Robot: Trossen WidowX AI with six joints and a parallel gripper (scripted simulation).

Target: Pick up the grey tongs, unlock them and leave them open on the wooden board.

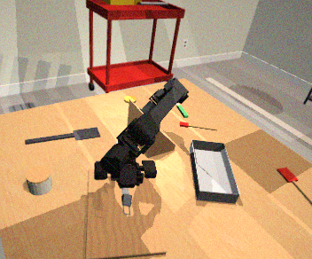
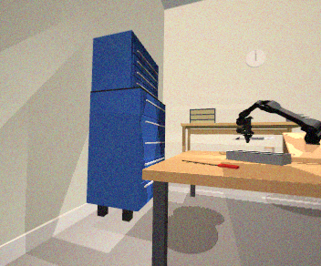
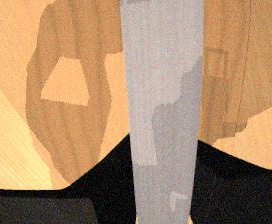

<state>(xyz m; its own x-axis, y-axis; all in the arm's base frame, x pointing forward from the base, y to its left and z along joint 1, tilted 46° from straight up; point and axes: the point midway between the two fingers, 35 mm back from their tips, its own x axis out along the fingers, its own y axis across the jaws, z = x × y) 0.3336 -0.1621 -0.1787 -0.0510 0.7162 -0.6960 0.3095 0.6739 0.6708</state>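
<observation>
The wooden board is 10 cm below my gripper tip. From my gripper tip the other things lie so: roasting tin (2 cm behind, 41 cm to the left, 8 cm below); red spatula (19 cm ahead, 73 cm to the left, 10 cm below); dark spatula (45 cm behind, 8 cm to the right, 10 cm below).
</observation>
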